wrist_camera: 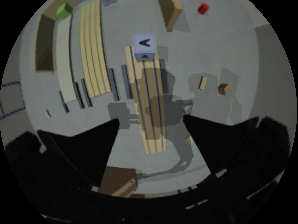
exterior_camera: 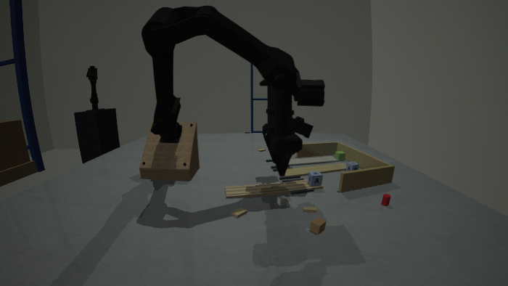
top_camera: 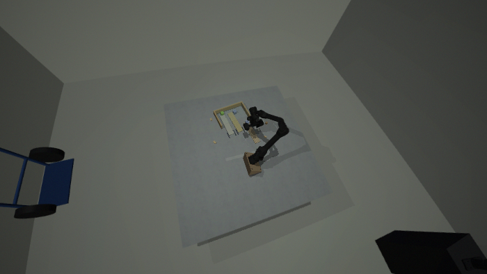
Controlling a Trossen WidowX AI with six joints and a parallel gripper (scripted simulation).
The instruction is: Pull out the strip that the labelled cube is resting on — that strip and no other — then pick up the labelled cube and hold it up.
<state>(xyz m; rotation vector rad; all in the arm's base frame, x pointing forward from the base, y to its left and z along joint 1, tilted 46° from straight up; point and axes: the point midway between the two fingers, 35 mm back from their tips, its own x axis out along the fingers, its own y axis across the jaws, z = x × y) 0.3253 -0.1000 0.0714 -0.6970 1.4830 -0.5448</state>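
Right now my gripper tip is 50 mm above the wooden strip and 10 mm past it. Round my gripper tip: red cylinder 250 mm ahead, 110 mm to the right, 40 mm below; then brown cube 180 mm to the right, 60 mm ahead, 50 mm below.
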